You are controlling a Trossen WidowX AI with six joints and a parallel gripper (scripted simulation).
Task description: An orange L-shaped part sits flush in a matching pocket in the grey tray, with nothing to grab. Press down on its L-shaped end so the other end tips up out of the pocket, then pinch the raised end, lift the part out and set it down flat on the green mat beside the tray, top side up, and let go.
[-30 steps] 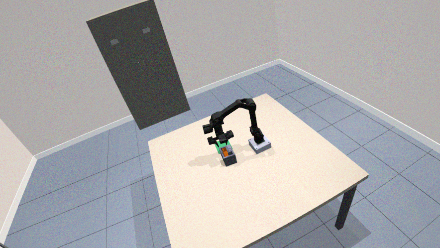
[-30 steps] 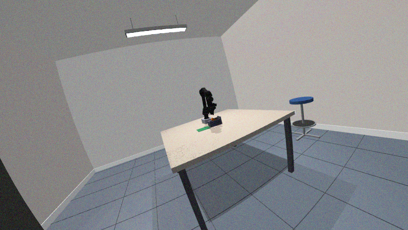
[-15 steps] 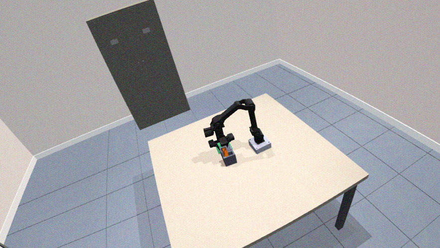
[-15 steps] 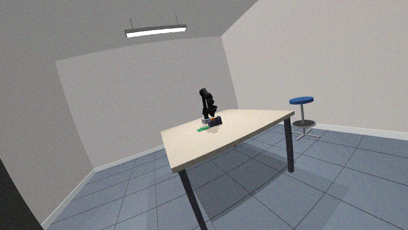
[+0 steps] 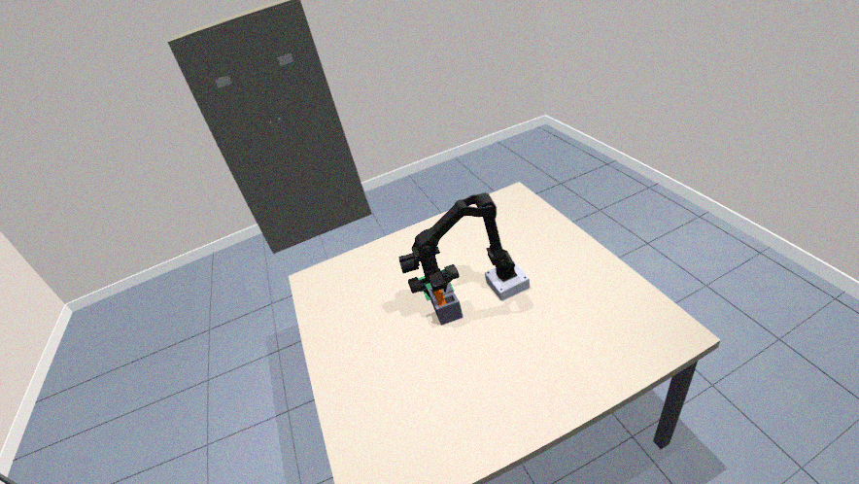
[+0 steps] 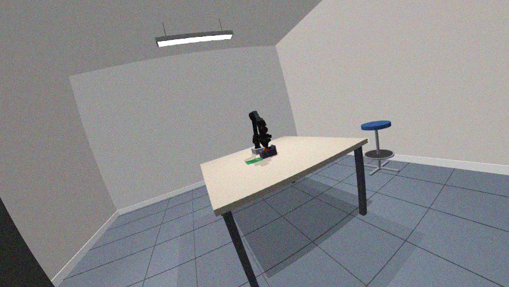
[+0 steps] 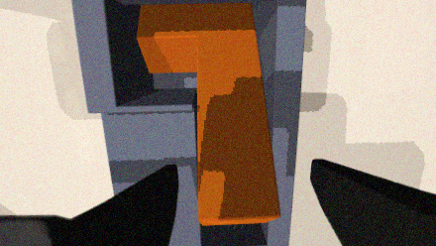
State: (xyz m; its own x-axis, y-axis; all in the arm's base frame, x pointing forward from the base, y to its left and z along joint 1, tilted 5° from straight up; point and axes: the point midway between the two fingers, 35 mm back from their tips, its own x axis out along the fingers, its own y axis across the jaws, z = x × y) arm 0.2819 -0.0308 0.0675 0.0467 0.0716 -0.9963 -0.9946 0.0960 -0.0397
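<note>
My gripper tip is 4 cm to the right of the orange L-shaped part, 4 cm above it and 2 cm past it. The rest, counted from my gripper tip: green mat 14 cm to the right, 9 cm below, 3 cm behind.
</note>
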